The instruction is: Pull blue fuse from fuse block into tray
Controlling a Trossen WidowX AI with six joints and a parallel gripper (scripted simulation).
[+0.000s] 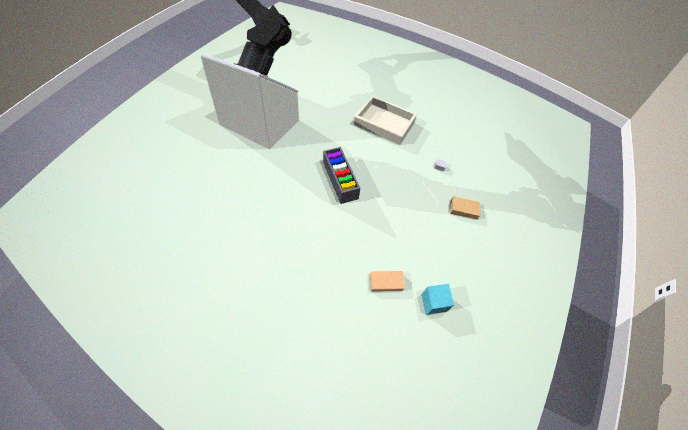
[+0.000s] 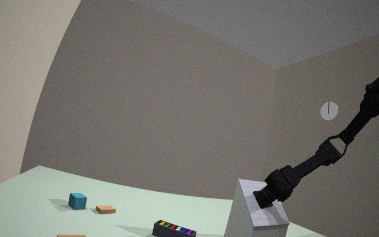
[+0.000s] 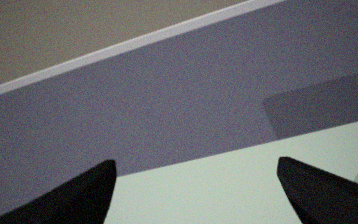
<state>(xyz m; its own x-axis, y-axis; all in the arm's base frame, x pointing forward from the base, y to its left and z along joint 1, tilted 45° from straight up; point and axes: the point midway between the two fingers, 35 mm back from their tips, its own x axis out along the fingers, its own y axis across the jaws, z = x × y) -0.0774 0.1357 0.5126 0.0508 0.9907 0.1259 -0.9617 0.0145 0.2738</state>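
The blue fuse lies 290 mm ahead of my gripper tip, 540 mm to the right of it and 390 mm below it. From my gripper tip the other things lie so: white fuse: 310 mm ahead, 560 mm to the right, 390 mm below; purple fuse: 280 mm ahead, 530 mm to the right, 390 mm below; white tray: 340 mm ahead, 340 mm to the right, 410 mm below.
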